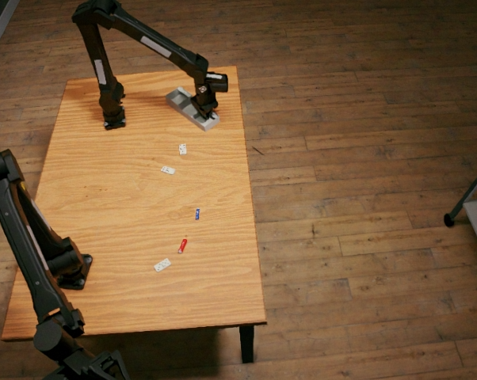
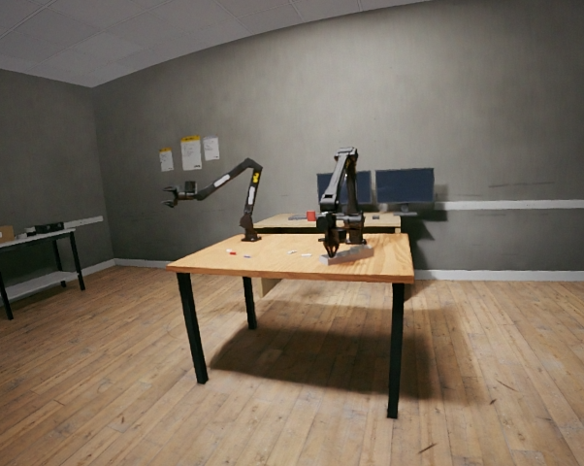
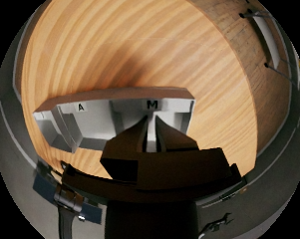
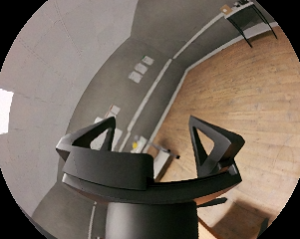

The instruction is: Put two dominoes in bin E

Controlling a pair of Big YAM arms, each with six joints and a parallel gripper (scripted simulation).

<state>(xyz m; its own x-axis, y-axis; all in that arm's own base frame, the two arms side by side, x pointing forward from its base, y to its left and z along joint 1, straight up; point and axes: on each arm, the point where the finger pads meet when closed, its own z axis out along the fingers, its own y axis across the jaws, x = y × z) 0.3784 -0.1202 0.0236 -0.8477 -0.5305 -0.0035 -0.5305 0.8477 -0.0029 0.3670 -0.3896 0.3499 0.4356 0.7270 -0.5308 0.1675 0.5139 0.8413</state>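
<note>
Now: the grey bin 60 mm behind my left hand and 50 mm to the left of it. Round my left hand: small blue piece 460 mm to the right, 20 mm below, 10 mm behind; then small red piece 590 mm to the right, 50 mm behind, 20 mm below.
</note>
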